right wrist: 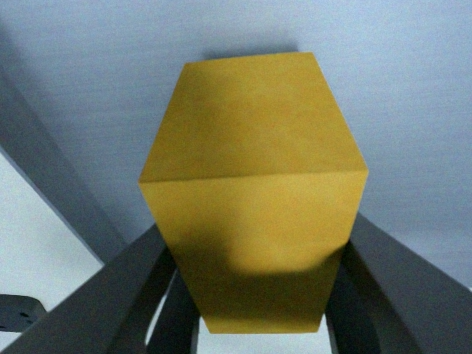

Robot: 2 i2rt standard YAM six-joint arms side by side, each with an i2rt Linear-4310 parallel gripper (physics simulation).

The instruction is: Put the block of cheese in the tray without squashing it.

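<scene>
The block of cheese point(255, 120) is a yellow-orange block in the centre of the right wrist view. My right gripper point(255, 186) is shut on it, with a dark finger against each side. The block looks straight-edged, with no visible dent. It is over the inside of the blue-grey tray point(50, 172), with a small shadow on the tray floor just past its far end. Its underside is hidden, so I cannot tell whether it touches the floor. My left gripper cannot be made out in this view.
The tray's side wall runs diagonally along the left, with the pale table top point(35, 235) outside it. A dark part with a rounded corner and small holes point(20, 312) shows at the bottom left edge.
</scene>
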